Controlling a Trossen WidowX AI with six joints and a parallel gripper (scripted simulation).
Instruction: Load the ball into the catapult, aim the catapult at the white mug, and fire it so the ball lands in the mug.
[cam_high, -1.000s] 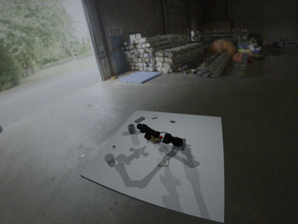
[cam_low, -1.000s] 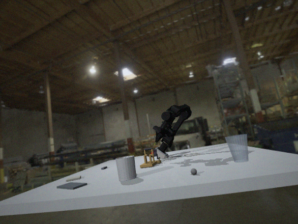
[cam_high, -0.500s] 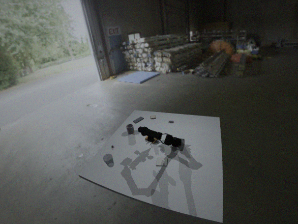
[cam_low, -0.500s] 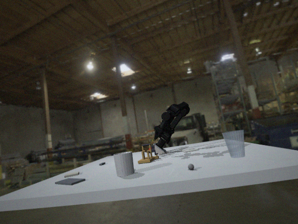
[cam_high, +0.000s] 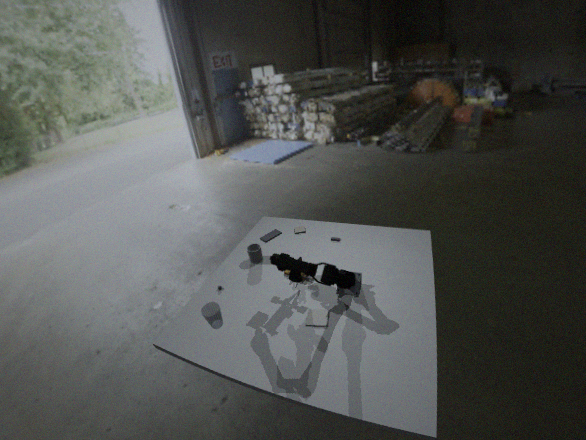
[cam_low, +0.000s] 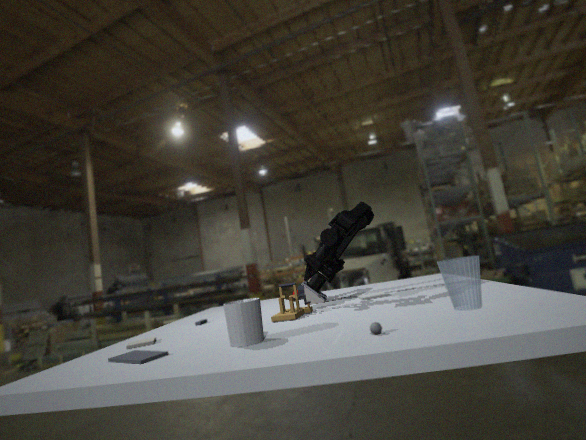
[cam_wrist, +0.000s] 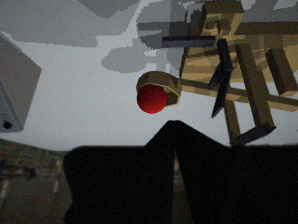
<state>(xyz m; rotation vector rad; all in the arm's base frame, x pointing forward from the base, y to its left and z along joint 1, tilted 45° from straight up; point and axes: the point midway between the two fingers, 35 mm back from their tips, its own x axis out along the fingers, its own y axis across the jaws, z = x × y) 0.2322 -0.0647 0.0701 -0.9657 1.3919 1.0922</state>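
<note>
Right now the red ball is 4 cm to the right of my gripper tip, 4 cm below it and 3 cm behind it. Round my gripper tip: small wooden catapult 5 cm below, 4 cm to the right, 4 cm ahead; pale flat tile 24 cm to the left, 11 cm behind, 10 cm below; grey-white cylindrical mug 38 cm ahead, 15 cm to the right, 8 cm below.
</note>
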